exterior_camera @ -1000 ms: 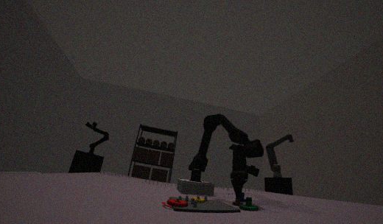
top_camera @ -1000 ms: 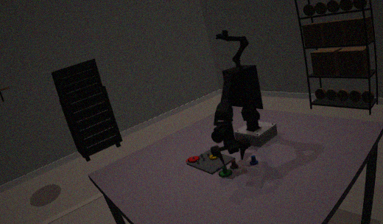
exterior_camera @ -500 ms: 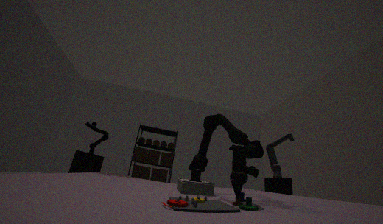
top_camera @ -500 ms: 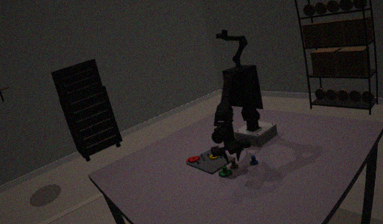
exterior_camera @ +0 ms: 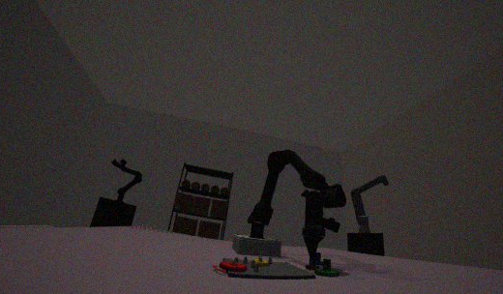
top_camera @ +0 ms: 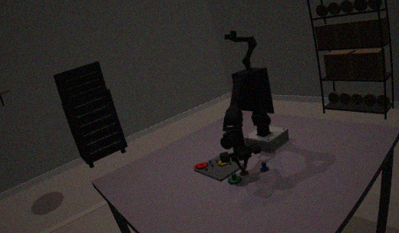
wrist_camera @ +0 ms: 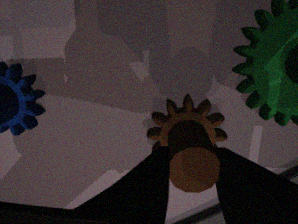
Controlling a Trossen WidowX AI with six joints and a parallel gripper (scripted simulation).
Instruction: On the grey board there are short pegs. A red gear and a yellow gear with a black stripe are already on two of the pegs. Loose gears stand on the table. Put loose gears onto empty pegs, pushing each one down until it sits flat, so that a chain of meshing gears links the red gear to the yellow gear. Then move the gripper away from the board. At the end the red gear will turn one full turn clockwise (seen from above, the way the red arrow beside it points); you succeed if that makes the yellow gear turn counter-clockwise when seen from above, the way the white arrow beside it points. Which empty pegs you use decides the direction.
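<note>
My gripper tip is now 90 mm short of the red gear, 240 mm to the left of it and 10 mm above it. The rest, counted from my gripper tip: green gear (70 mm ahead, 10 mm to the left, 10 mm below); then blue gear (80 mm behind, 60 mm to the left, 10 mm below); then yellow gear (10 mm ahead, 160 mm to the right, 10 mm below).
</note>
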